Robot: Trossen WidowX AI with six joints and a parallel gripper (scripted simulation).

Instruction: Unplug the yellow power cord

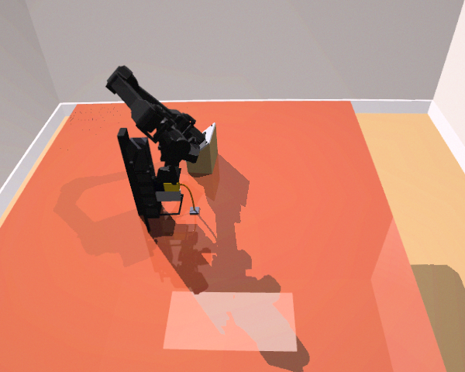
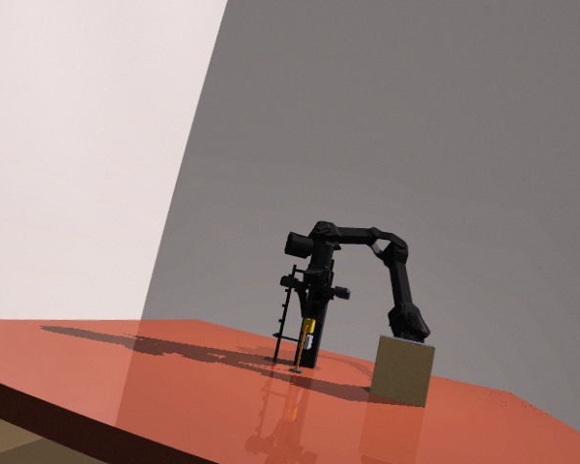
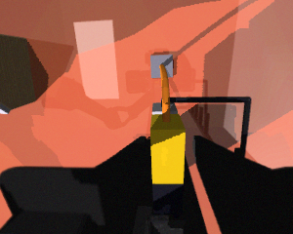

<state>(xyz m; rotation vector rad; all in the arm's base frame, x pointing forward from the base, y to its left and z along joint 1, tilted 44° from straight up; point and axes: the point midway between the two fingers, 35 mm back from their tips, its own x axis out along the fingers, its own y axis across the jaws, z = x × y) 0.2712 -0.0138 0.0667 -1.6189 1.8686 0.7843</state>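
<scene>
The yellow plug is 30 mm to the right of my gripper tip and 10 mm below it. Round my gripper tip: black power strip 100 mm to the right.
</scene>
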